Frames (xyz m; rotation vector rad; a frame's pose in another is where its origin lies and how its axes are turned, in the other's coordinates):
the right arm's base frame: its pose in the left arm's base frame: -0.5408 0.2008 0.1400 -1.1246 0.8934 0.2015
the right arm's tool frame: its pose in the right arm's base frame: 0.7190 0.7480 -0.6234 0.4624 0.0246 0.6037
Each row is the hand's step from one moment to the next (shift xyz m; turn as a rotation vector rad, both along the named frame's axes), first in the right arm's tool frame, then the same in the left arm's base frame.
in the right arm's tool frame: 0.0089 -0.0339 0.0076 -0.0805 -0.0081 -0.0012
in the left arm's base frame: 0.0267 -0.0235 -0.0041 -0.0196 -0.0164 0.0768
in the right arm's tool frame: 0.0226 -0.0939 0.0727 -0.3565 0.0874 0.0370
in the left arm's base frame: 0.1145 -0.0382 0.0061 -0.1191 0.0535 0.3451
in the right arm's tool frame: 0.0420 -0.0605 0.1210 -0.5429 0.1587 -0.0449
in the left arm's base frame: 0.1406 0.0176 0.0000 -0.2755 0.0496 0.4936
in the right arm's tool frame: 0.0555 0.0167 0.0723 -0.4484 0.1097 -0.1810
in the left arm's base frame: 0.0643 0.0584 -0.0322 -0.3305 -0.0530 0.3659
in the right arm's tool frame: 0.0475 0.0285 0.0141 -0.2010 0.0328 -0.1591
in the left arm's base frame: 0.0095 0.0367 -0.0428 -0.2013 -0.0787 0.1417
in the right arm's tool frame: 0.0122 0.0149 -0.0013 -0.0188 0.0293 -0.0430
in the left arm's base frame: -0.0055 0.0132 -0.0129 -0.0552 -0.0001 0.0032
